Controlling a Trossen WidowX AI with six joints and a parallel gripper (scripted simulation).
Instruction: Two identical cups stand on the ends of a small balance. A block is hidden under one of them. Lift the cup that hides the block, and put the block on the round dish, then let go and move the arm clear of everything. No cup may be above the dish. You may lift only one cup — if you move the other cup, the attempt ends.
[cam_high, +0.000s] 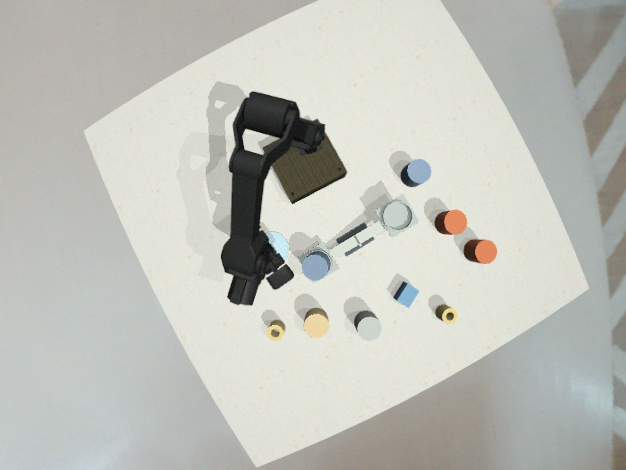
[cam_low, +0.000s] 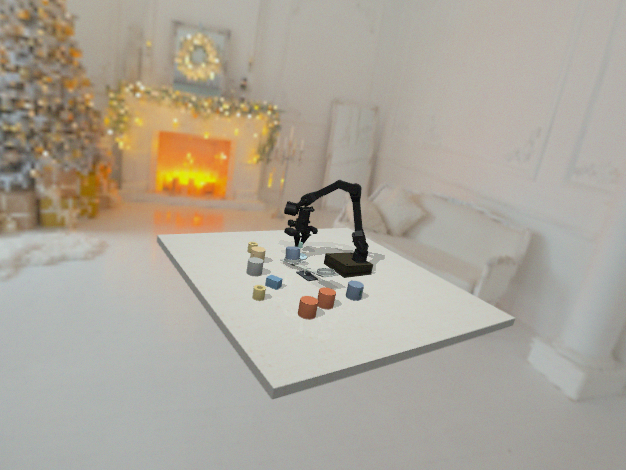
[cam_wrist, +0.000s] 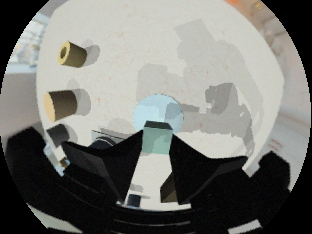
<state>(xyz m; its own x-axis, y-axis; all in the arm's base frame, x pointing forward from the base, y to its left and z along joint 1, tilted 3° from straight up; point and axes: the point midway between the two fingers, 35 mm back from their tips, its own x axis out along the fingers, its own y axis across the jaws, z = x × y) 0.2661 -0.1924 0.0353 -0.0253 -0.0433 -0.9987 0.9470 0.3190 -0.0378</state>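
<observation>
Now: gripper tip 6 cm above the round pale blue dish. Also, from my gripper tip: small balance 4 cm ahead, 25 cm to the left, 2 cm below; then pale green block 1 cm above; then tan cylinder 25 cm ahead, 7 cm to the left, 2 cm below.
</observation>
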